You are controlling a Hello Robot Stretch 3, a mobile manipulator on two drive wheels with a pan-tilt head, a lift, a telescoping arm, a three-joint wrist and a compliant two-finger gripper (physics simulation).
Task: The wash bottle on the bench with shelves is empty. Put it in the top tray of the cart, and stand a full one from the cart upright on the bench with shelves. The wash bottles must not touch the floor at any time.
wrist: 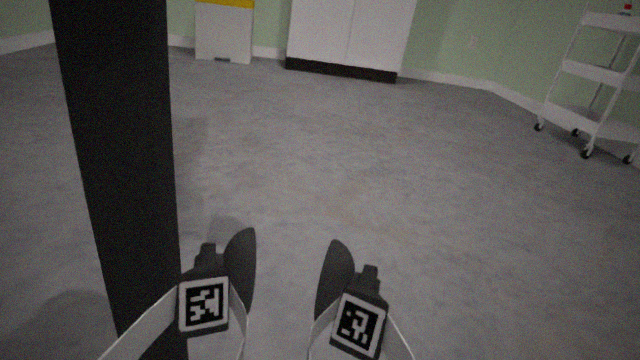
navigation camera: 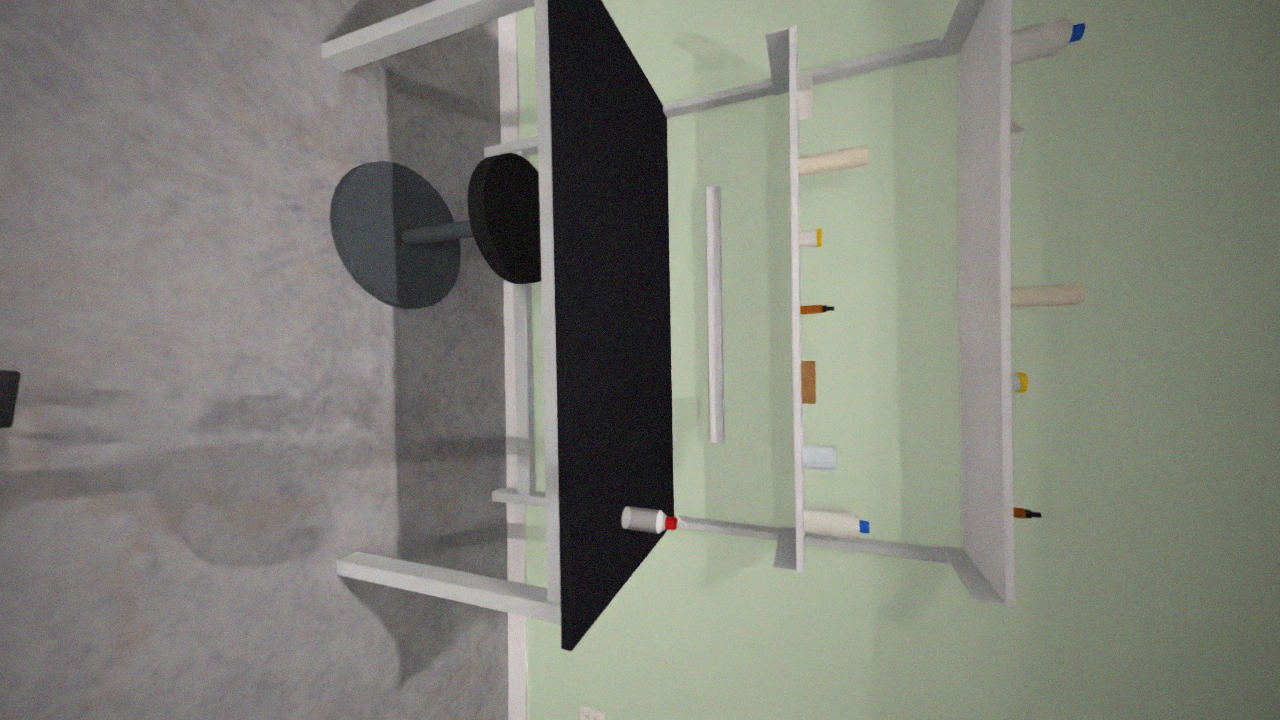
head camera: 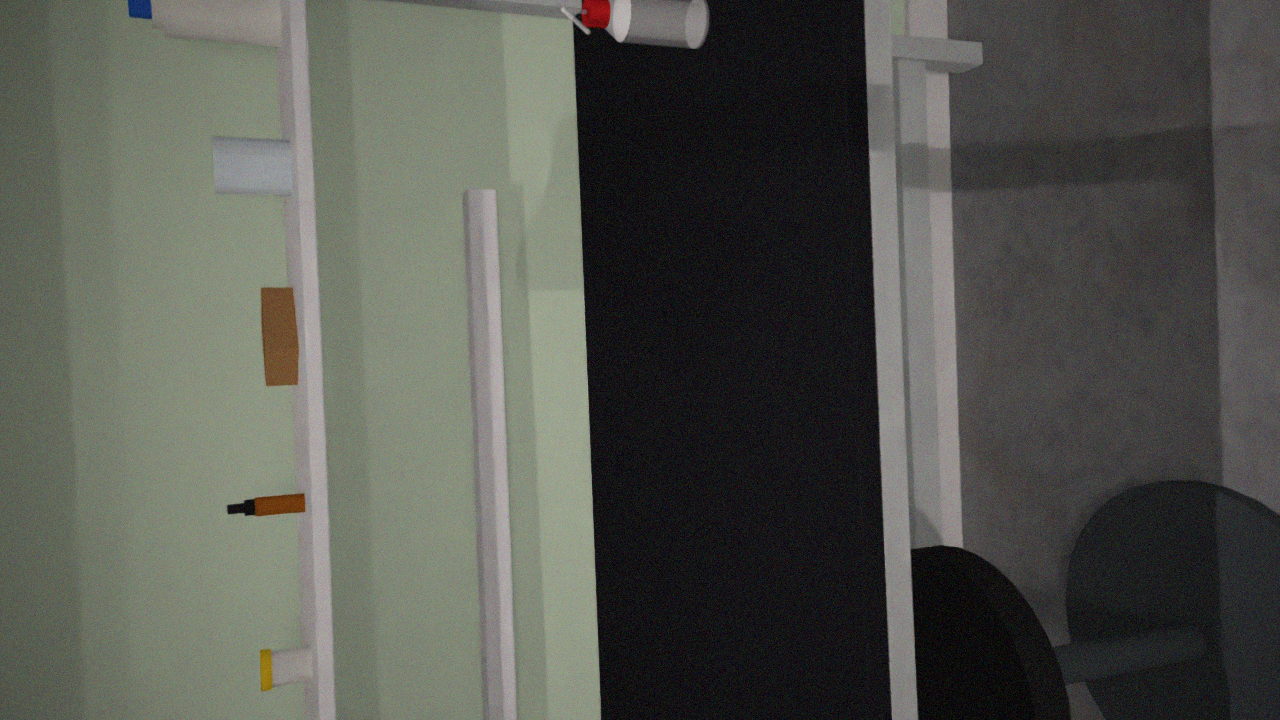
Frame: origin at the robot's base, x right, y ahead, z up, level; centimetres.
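Where they show: gripper, fingertip midpoint: (wrist: 290, 261).
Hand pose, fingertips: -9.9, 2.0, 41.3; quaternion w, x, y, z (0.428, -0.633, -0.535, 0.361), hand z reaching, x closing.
Things, the pixels of their top centre, and the offset from my fingertips, as dx, dy, dz.
- wash bottle at its top centre: (head camera: 563, 13) (navigation camera: 685, 523) +120.4, -46.0, +52.3
- blue-capped bottle at its top centre: (head camera: 128, 2) (navigation camera: 868, 527) +154.9, -55.9, +98.4
- brown box at its top centre: (head camera: 263, 336) (navigation camera: 815, 382) +156.5, -13.1, +84.6
The wash bottle (head camera: 660, 22) (navigation camera: 644, 520), with a see-through grey body and a red cap, stands upright on the black top of the bench with shelves (head camera: 733, 358) (navigation camera: 617, 313); both views are turned sideways. In the navigation view it is near one end of the bench, towards the back. My gripper (wrist: 290, 261) is open and empty, with bare floor behind the fingers. The white three-tray cart (wrist: 610, 22) stands far off at the right of the wrist view. A red cap (wrist: 627, 7) shows above its top tray; the bottle's fill cannot be told.
A round black stool (head camera: 975, 635) (navigation camera: 505, 219) stands partly under the bench. Shelves above it hold a blue-capped bottle (navigation camera: 832, 522), a brown box (head camera: 280, 336) (navigation camera: 808, 382) and small containers. A white cabinet (wrist: 350, 35) and a yellow-topped bin (wrist: 223, 32) stand by the far wall.
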